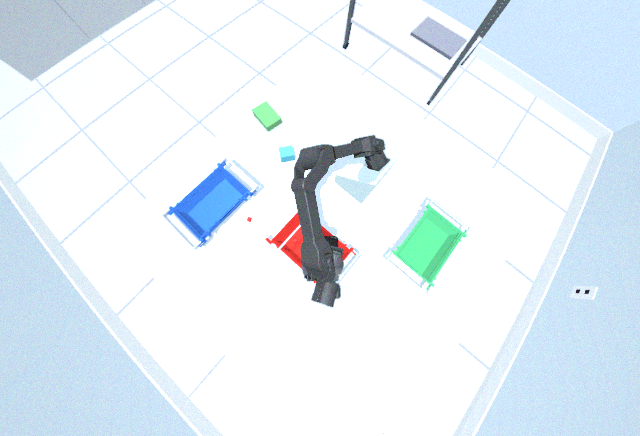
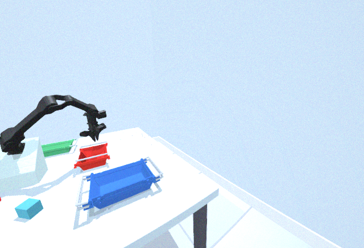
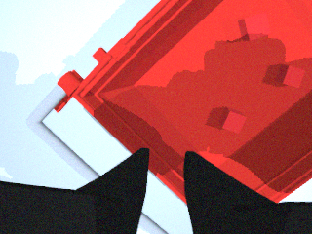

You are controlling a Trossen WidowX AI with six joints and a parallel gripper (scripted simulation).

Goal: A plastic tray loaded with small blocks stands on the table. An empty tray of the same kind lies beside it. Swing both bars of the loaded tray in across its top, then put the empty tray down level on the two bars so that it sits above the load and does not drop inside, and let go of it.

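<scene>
Now: the green tray 350 mm behind my gripper tip, 220 mm to the left of it and 60 mm below it. The rest, counted from my gripper tip: green block (660 mm to the right, 280 mm behind, 80 mm below); cyan block (450 mm to the right, 210 mm behind, 80 mm below).
</scene>
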